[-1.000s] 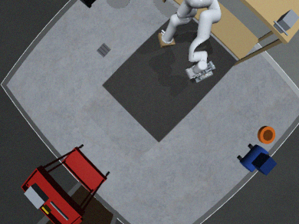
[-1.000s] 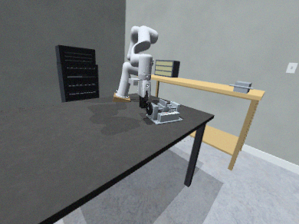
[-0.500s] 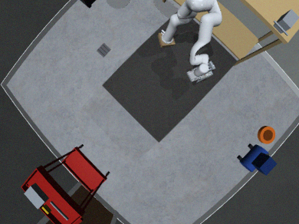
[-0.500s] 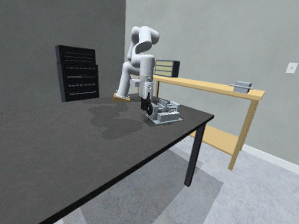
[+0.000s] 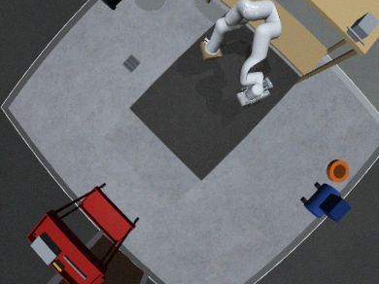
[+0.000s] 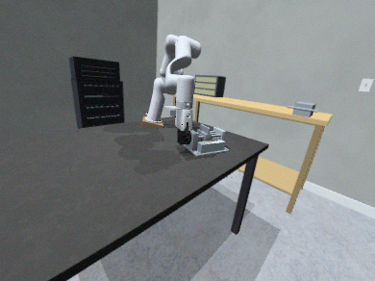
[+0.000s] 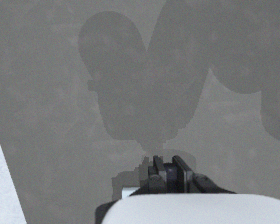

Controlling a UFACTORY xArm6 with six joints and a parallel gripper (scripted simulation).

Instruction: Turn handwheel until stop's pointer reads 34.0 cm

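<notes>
Now: the handwheel 3 cm to the left of my hand. Also, from my hand: upright knob 1 cm to the left; then sliding stop 14 cm to the left, 4 cm ahead, 2 cm above.
</notes>
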